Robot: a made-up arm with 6 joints.
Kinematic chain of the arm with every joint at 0, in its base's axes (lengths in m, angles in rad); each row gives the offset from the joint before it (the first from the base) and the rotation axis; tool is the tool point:
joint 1: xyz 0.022 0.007 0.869 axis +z
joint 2: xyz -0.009 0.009 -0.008 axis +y
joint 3: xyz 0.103 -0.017 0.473 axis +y
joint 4: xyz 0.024 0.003 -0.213 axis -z
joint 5: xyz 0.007 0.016 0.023 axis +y
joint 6: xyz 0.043 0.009 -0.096 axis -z
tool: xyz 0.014 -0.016 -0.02
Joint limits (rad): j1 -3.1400..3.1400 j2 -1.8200..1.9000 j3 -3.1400..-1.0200 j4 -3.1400..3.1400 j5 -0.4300..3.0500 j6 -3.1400..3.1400
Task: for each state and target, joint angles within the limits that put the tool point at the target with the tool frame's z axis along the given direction. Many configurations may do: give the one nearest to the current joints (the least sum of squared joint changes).
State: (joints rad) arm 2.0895 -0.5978 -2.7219 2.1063 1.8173 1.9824
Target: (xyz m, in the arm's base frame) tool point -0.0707 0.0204 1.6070 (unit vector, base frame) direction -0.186 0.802 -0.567
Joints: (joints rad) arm 2.5363 -0.0152 -2.7225 2.5261 1.2849 1.5808
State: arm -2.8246 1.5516 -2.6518 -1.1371 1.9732 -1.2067
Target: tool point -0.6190 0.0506 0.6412 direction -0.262 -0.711 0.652
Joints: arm -3.1345 1.3330 -2.1814 -0.8170 1.3378 -1.3140
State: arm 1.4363 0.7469 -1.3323 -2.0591 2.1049 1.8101
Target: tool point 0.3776 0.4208 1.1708 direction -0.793 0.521 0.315
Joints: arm 1.0543 0.5528 -2.0525 -1.2462 1.6097 1.7140
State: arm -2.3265 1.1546 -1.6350 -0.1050 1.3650 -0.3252
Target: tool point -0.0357 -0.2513 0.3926 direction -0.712 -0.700 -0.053
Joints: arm -1.9543 1.8414 -1.4181 0.4354 1.2368 -0.3497
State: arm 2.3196 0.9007 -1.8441 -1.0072 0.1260 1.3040
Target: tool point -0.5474 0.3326 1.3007 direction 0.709 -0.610 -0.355
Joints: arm 2.5946 0.7628 -2.7967 -1.0147 0.1801 0.9068
